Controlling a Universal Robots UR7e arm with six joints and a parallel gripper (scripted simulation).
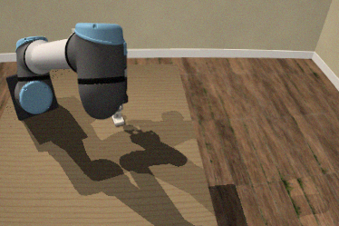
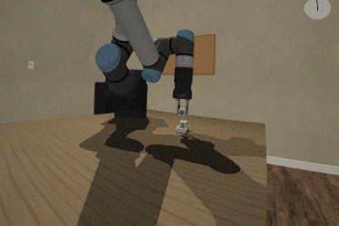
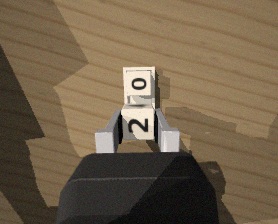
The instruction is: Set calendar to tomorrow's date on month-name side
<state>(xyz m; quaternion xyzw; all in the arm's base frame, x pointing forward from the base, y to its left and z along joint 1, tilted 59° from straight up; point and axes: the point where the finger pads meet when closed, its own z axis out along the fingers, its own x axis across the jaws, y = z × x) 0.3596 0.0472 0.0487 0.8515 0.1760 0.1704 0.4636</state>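
My gripper is now 20 mm to the right of the white tray and 90 mm above it. The rest, counted from my hand: white digit cube 10 mm below.
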